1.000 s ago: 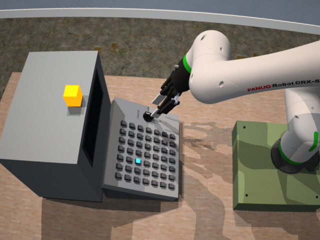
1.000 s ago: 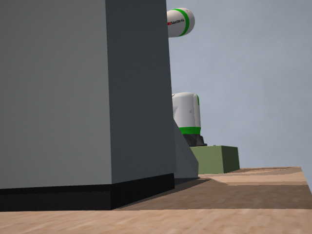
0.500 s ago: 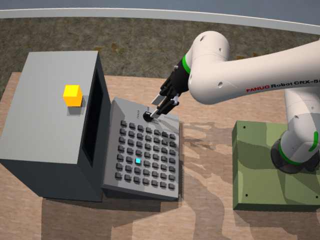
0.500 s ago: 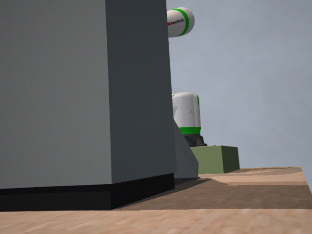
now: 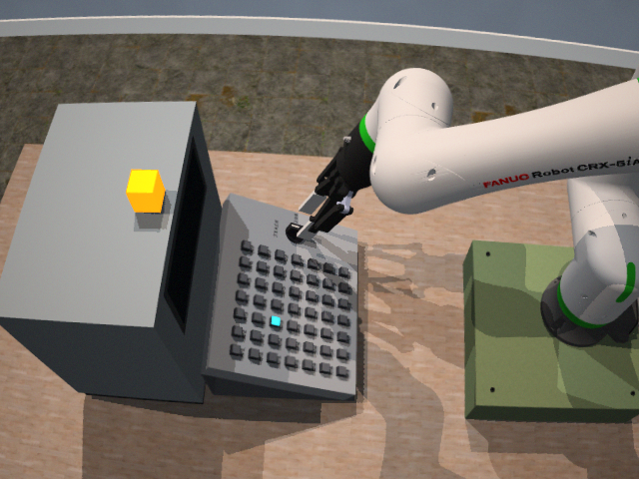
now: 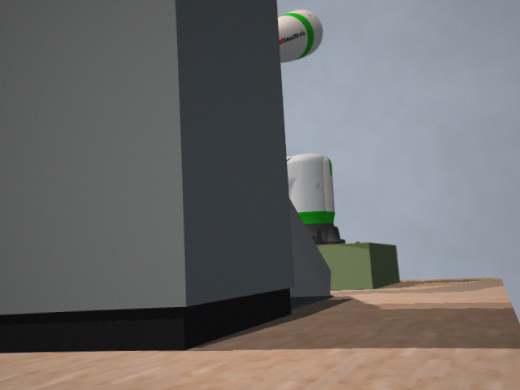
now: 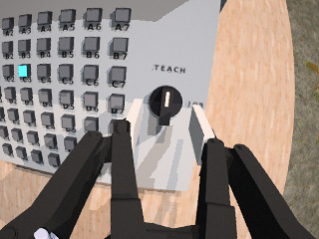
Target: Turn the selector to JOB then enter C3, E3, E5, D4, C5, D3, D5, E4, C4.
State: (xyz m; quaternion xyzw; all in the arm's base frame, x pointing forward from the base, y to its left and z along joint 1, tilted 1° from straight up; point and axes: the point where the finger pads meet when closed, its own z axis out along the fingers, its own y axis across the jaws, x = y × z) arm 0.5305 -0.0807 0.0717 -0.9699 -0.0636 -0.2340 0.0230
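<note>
Now: hand 5 cm above the black selector knob and 3 cm short of it. Also, from my hand: grey keypad: 12 cm to the left, 10 cm below, 4 cm ahead; C3 key: 20 cm to the left, 5 cm below, 3 cm ahead.
</note>
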